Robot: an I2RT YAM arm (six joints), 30 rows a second.
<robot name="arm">
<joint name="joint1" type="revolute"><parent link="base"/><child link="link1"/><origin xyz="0 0 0.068"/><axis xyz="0 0 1"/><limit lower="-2.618" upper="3.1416"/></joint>
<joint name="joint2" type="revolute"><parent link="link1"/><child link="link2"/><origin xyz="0.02 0.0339 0.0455"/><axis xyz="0 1 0"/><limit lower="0" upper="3.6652"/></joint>
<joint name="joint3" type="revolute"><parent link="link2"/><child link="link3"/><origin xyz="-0.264 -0.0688 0"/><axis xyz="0 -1 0"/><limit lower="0" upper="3.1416"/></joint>
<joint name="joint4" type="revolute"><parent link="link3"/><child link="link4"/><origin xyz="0.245 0.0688 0.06"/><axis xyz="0 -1 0"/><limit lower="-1.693" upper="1.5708"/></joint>
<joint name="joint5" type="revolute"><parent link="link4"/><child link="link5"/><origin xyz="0.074 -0.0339 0.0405"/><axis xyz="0 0 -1"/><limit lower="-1.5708" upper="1.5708"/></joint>
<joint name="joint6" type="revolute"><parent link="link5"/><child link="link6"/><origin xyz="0.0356 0 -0.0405"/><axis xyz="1 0 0"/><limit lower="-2.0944" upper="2.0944"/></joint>
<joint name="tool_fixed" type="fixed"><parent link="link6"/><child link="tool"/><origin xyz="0 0 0" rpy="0 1.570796 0"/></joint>
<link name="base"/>
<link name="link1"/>
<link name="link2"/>
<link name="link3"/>
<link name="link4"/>
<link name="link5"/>
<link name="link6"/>
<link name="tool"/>
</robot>
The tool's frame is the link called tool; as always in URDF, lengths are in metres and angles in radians.
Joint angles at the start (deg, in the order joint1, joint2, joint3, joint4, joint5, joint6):
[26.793, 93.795, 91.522, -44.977, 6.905, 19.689]
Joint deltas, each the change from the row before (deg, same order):
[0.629, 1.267, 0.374, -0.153, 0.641, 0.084]
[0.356, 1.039, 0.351, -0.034, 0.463, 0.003]
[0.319, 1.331, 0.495, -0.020, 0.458, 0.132]
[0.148, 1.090, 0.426, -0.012, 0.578, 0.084]
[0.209, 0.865, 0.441, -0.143, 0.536, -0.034]
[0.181, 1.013, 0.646, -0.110, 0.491, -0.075]
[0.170, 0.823, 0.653, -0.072, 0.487, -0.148]
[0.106, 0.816, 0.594, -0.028, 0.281, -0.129]
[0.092, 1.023, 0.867, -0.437, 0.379, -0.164]
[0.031, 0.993, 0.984, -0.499, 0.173, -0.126]
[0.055, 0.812, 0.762, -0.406, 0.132, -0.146]
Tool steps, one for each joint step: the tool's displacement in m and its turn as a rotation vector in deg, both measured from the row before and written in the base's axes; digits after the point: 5 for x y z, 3 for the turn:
[0.00292, 0.00551, -0.00561, -0.844, 0.731, 0.136]
[0.00287, 0.00374, -0.00433, -0.641, 0.479, 0.048]
[0.00399, 0.00413, -0.00538, -0.625, 0.616, -0.078]
[0.00359, 0.00262, -0.00437, -0.658, 0.400, -0.286]
[0.00245, 0.00252, -0.00311, -0.656, 0.296, -0.104]
[0.00316, 0.00276, -0.00293, -0.611, 0.225, -0.068]
[0.00261, 0.00240, -0.00170, -0.543, 0.008, -0.017]
[0.00273, 0.00214, -0.00199, -0.394, 0.095, 0.033]
[0.00311, 0.00218, -0.00236, -0.651, 0.353, -0.012]
[0.00316, 0.00188, -0.00168, -0.444, 0.363, 0.025]
[0.00243, 0.00170, -0.00166, -0.403, 0.331, 0.091]

